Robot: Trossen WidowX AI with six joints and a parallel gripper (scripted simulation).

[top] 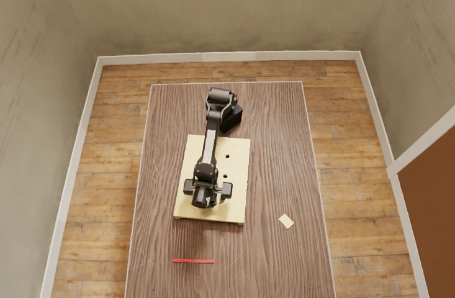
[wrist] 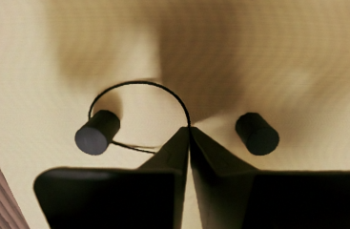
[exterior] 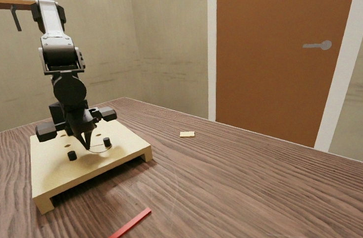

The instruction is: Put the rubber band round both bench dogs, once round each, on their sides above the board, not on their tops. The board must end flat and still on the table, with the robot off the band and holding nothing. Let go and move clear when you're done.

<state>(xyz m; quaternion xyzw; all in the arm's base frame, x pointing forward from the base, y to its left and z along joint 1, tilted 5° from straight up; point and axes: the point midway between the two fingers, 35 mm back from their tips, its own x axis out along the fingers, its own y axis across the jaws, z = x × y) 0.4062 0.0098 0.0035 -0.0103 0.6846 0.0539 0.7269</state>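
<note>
The cream board is 100 mm behind my hand and 70 mm below it. Also, from my hand: tan block: 330 mm to the left, 90 mm below, 30 mm ahead; then red strip: 260 mm ahead, 90 mm below, 10 mm to the right.
</note>
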